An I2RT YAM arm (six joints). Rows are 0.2 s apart.
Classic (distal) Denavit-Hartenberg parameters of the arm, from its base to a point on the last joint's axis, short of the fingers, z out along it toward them. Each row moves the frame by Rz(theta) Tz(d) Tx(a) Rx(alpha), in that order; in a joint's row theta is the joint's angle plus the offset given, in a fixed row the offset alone. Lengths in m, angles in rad.
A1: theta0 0, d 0.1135, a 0.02, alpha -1.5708
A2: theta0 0, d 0, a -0.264, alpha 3.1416
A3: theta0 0.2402, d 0, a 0.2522, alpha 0
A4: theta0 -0.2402, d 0, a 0.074, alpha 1.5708
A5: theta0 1.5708, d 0, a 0, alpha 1.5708
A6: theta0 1.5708, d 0.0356, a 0, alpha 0
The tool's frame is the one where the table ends.
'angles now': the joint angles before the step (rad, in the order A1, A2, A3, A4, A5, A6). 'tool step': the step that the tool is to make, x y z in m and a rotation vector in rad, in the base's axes. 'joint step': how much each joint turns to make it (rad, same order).
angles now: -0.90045 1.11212 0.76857 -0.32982 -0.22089 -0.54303
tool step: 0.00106 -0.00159 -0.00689 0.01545 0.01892 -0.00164
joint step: 0.00001 0.01842 -0.00919 0.00308 0.00459 -0.00307
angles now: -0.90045 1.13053 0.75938 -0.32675 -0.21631 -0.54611
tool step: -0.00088 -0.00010 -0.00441 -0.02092 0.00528 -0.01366
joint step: -0.00002 -0.00304 -0.02302 0.03215 0.02143 -0.00459
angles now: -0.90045 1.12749 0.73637 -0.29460 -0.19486 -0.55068
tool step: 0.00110 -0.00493 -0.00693 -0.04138 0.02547 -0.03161
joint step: -0.00152 0.02141 -0.01994 0.05516 0.05208 -0.01688
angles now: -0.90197 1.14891 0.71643 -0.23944 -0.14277 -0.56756
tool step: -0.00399 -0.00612 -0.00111 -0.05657 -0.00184 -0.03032
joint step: -0.02448 0.00158 -0.01844 0.06297 0.02467 -0.02297
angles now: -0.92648 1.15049 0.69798 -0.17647 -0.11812 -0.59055
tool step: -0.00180 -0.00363 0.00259 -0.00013 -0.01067 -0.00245
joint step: -0.01690 0.00464 0.01070 0.00018 -0.01670 -0.00158
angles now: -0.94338 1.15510 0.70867 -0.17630 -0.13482 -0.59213
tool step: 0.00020 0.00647 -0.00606 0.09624 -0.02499 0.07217
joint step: 0.00150 -0.00155 -0.00612 -0.05526 -0.10275 0.01839
